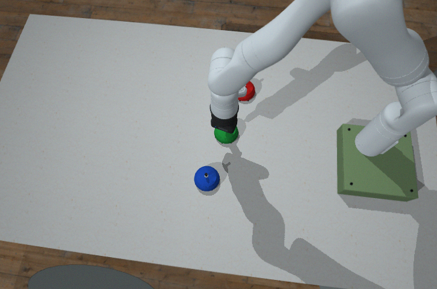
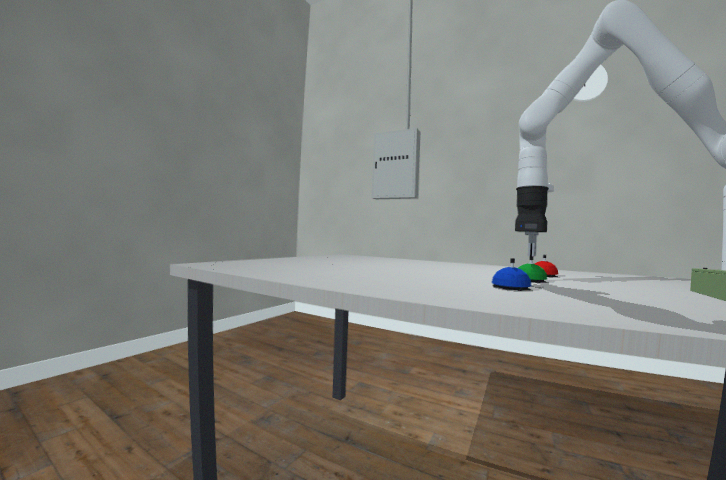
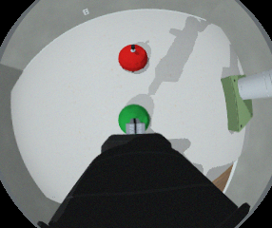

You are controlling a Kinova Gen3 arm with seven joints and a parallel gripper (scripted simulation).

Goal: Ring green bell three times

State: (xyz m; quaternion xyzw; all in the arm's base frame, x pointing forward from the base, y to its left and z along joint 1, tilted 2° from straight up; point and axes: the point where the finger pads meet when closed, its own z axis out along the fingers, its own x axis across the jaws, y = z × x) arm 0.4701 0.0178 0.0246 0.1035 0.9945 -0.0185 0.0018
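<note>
The green bell is 40 mm below my hand. The rest, counted from my hand: red bell (170 mm to the right, 40 mm below, 40 mm behind); blue bell (170 mm to the left, 40 mm below, 40 mm ahead).
</note>
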